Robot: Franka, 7 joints.
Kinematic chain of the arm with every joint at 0, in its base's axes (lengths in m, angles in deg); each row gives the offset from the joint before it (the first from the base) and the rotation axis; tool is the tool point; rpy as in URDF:
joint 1: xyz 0 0 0.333 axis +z
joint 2: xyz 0 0 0 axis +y
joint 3: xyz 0 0 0.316 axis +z
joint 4: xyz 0.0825 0 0 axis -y
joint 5: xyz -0.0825 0 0.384 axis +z
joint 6: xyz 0 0 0 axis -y
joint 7: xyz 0.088 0 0 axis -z
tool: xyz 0 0 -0.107 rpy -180 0 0
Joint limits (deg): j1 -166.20..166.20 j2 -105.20..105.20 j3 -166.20..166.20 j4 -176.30..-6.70 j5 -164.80..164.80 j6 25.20..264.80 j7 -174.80..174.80
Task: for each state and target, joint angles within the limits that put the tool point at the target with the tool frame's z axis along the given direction. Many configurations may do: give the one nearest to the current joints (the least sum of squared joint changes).
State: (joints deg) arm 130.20 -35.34 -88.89 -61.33 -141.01 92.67 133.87
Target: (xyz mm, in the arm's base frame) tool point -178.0 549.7 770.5 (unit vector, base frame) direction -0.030 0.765 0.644
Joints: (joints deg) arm 165.87 -6.74 -53.91 -90.25 -162.19 139.58 133.87
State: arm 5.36 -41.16 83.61 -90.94 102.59 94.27 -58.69
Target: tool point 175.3 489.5 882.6 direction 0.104 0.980 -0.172
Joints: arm -30.26 -38.75 58.16 -79.98 91.57 123.56 -58.69
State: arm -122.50 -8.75 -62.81 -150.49 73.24 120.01 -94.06
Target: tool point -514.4 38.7 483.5 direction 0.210 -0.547 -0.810
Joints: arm -125.45 -3.83 -63.34 -111.41 27.37 90.51 -94.06
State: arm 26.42 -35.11 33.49 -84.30 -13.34 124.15 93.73
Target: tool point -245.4 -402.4 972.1 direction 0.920 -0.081 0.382
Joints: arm 40.18 -67.08 -14.44 -47.23 -29.95 104.15 93.73
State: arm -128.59 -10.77 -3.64 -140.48 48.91 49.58 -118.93
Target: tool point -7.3 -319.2 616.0 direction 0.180 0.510 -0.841
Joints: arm -117.15 -30.14 15.61 -115.38 12.07 53.70 -118.93
